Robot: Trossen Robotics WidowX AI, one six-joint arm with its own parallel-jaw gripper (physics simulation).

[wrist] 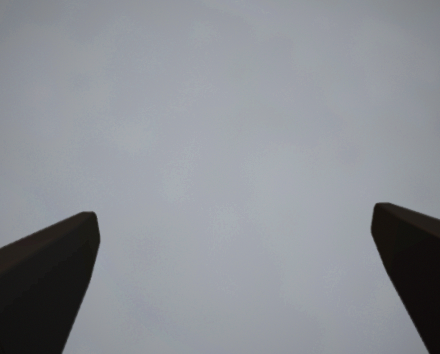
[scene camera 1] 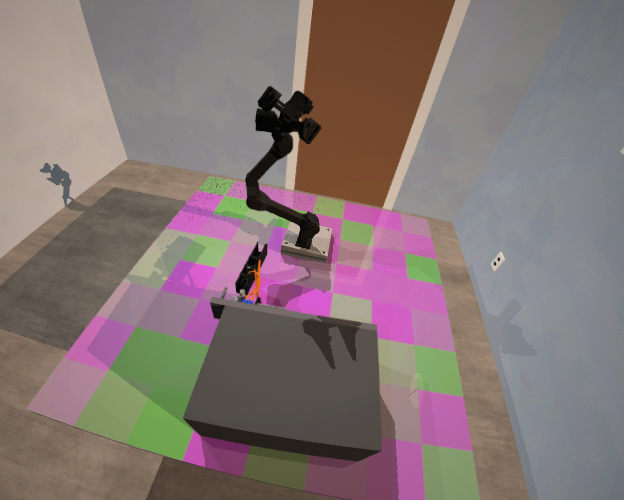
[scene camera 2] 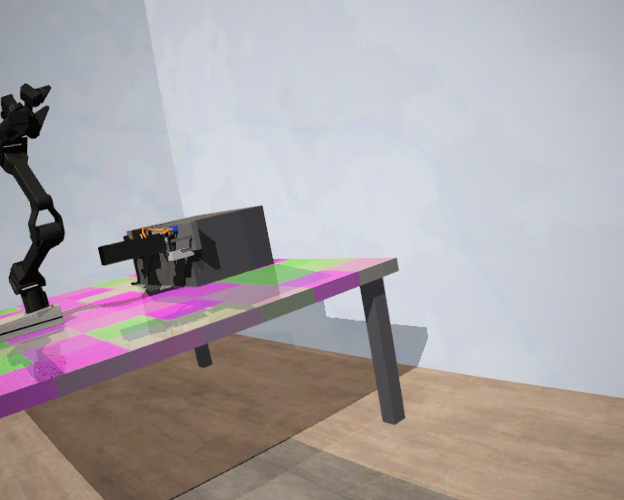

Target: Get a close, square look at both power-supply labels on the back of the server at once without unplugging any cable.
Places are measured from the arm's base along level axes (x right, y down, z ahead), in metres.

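Pixels of known places: gripper, fingertip midpoint: (wrist: 236,222) (scene camera 1: 291,108) (scene camera 2: 49,96); arm's base, origin of the base link: (scene camera 1: 303,242) (scene camera 2: 37,309).
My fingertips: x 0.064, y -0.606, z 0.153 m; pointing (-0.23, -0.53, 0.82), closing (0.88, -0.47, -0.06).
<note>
Ahead of a thing's pixels: the offset from my fingertips to its top centre. "spot": to the spot under its first point. Level surfaces: height alone.
The server (scene camera 1: 286,375) (scene camera 2: 236,244) is a large dark grey box on the table. Its back, with connectors and cables, faces the arm's base. Orange cables {spot: dx +0.022, dy +0.441, dz +0.211 m} (scene camera 1: 258,276) (scene camera 2: 156,230) run at one side of the back, beside a black bar {dx +0.066, dy +0.448, dz +0.150 m} (scene camera 1: 242,281) (scene camera 2: 127,250) that sticks out toward the arm's side. Black cables hang low at the back in scene camera 2. I cannot make out either power-supply label. My gripper (scene camera 1: 290,114) (scene camera 2: 48,97) (wrist: 236,222) is open and empty, high above the table and well apart from the server. The wrist view shows a plain pale grey surface between the fingers.
The arm's pale base plate (scene camera 1: 291,251) (scene camera 2: 52,318) stands on the pink and green checkered table {dy +0.654 m} (scene camera 1: 437,427) (scene camera 2: 291,276), behind the server in scene camera 1. A brown door (scene camera 1: 375,78) and blue-grey walls (scene camera 1: 208,78) (scene camera 2: 416,156) stand around the table.
</note>
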